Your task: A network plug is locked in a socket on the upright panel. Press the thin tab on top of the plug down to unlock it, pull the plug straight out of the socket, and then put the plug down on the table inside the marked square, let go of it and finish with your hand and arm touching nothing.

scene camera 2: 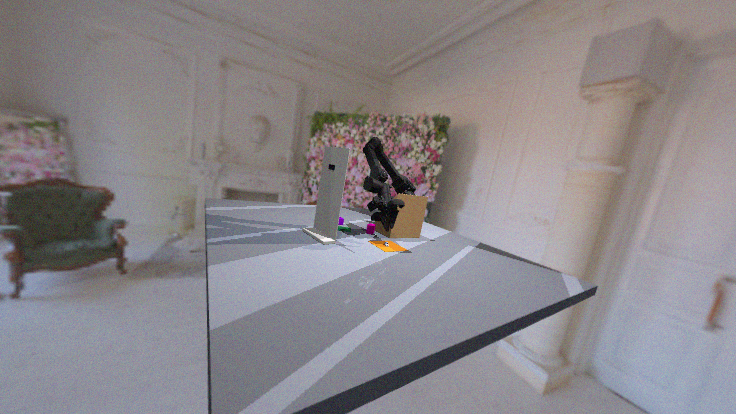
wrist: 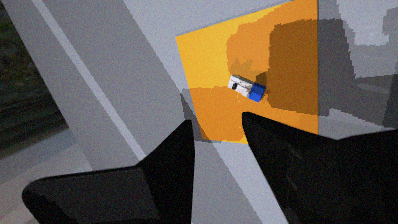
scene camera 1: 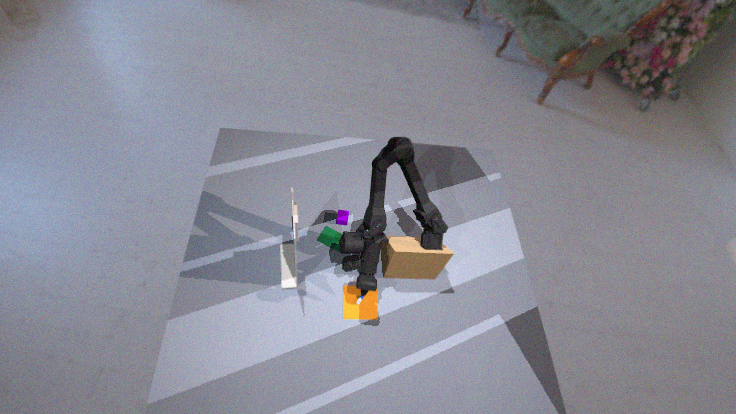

my gripper: scene camera 2 389, 230; wrist; scene camera 1
same spot on my gripper: point(wrist: 304, 170) = point(scene camera 1: 361, 274)
same spot on upright panel: point(scene camera 1: 287, 251) = point(scene camera 2: 312, 230)
